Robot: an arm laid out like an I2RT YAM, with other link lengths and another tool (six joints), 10 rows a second.
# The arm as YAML. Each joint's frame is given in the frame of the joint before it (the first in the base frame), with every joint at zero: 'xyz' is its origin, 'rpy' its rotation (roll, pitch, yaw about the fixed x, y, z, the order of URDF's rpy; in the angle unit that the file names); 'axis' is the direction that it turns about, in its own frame. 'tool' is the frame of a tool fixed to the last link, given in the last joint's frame.
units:
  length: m
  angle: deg
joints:
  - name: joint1
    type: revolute
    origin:
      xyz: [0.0, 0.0, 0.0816]
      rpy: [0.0, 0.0, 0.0]
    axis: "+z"
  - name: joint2
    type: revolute
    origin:
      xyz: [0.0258, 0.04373, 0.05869]
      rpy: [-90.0, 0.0, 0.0]
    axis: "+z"
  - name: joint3
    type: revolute
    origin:
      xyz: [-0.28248, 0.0, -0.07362]
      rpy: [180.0, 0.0, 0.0]
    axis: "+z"
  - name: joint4
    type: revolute
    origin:
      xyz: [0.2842, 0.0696, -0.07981]
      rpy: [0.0, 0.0, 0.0]
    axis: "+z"
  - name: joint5
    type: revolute
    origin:
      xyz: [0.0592, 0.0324, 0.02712]
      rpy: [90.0, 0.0, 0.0]
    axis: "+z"
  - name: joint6
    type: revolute
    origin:
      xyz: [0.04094, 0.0, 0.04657]
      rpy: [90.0, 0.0, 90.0]
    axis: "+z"
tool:
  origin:
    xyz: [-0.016, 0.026, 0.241]
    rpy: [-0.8, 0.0, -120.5]
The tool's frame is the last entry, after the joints.
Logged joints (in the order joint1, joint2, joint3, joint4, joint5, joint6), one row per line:
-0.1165 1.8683 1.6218 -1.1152 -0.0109 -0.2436
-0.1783 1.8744 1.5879 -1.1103 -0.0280 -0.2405
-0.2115 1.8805 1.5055 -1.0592 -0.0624 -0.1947
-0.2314 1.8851 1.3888 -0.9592 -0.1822 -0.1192
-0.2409 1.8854 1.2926 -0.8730 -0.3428 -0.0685
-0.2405 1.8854 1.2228 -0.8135 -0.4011 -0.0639
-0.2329 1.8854 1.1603 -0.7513 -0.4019 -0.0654
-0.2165 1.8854 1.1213 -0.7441 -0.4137 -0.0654
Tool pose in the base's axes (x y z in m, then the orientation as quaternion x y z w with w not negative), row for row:
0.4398 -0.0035 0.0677 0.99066 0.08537 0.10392 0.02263
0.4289 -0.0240 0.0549 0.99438 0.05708 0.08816 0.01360
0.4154 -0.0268 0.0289 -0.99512 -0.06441 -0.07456 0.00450
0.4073 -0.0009 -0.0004 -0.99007 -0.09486 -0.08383 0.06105
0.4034 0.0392 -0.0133 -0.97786 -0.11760 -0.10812 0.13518
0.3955 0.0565 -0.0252 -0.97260 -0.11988 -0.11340 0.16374
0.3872 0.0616 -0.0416 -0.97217 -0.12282 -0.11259 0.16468
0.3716 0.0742 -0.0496 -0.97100 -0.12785 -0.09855 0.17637
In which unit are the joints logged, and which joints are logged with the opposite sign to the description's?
The joints are logged in radians. Opposite sign: joint6.
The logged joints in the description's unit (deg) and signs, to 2 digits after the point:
-6.67 107.05 92.92 -63.90 -0.62 13.96
-10.22 107.40 90.98 -63.62 -1.60 13.78
-12.12 107.74 86.26 -60.69 -3.58 11.16
-13.26 108.01 79.57 -54.96 -10.44 6.83
-13.80 108.03 74.06 -50.02 -19.64 3.92
-13.78 108.03 70.06 -46.61 -22.98 3.66
-13.34 108.03 66.48 -43.05 -23.03 3.75
-12.40 108.03 64.25 -42.63 -23.70 3.75

